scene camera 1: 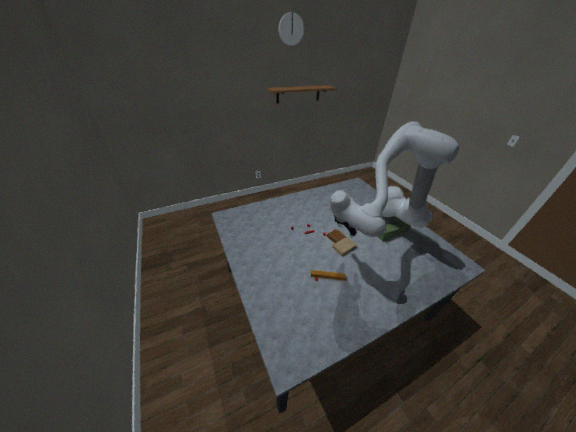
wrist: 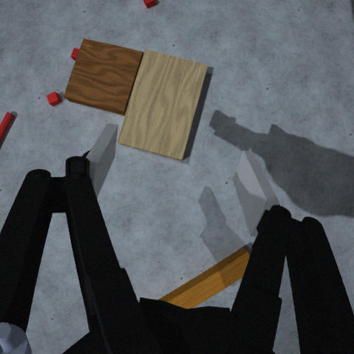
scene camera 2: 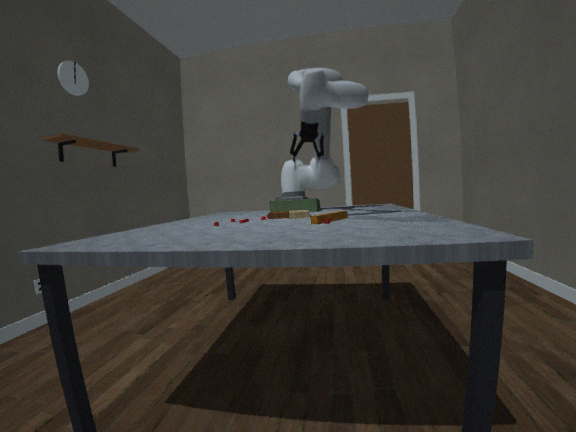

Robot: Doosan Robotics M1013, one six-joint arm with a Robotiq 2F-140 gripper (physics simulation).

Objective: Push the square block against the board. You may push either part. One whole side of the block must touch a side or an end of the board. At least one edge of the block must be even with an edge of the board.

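Frame: origin at the arm's base, x up, y ahead, z left, level; millimetres.
Where they show: gripper, fingertip midpoint: [scene camera 1: 346, 231] [scene camera 2: 305, 168]; arm's base, origin of the base link: [scene camera 2: 293, 200].
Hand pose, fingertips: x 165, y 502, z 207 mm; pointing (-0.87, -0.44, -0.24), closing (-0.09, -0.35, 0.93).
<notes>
Each offset is from my fingertips to the top centre of the thing.
The dark brown square block @(dy -63, dx -208, dz -170 mm) [scene camera 1: 336, 235] [scene camera 2: 278, 215] [wrist: 104, 76] lies flat on the table. The pale wood board @(dy -71, dx -208, dz -64 mm) [scene camera 1: 345, 246] [scene camera 2: 299, 214] [wrist: 163, 104] lies flat beside it. In the wrist view the block's whole right side lies along the board's left long side, with a thin dark seam between them. Their upper edges look about even at the corner; the board reaches further down. My gripper [scene camera 1: 346, 226] [scene camera 2: 307, 157] [wrist: 178, 153] is open and empty, high above the table. In the wrist view its fingertips show below the two parts. It is partly hidden by the arm in scene camera 1.
An orange bar @(dy +163, dx -207, dz +131 mm) [scene camera 1: 328, 275] [scene camera 2: 329, 217] [wrist: 212, 281] lies nearer the table's front, with a small red piece beside it. A red cube [wrist: 75, 53] is close against the block's left side. Other red pieces lie left of the block. A green box [scene camera 1: 396, 229] [scene camera 2: 295, 205] stands by the arm's base.
</notes>
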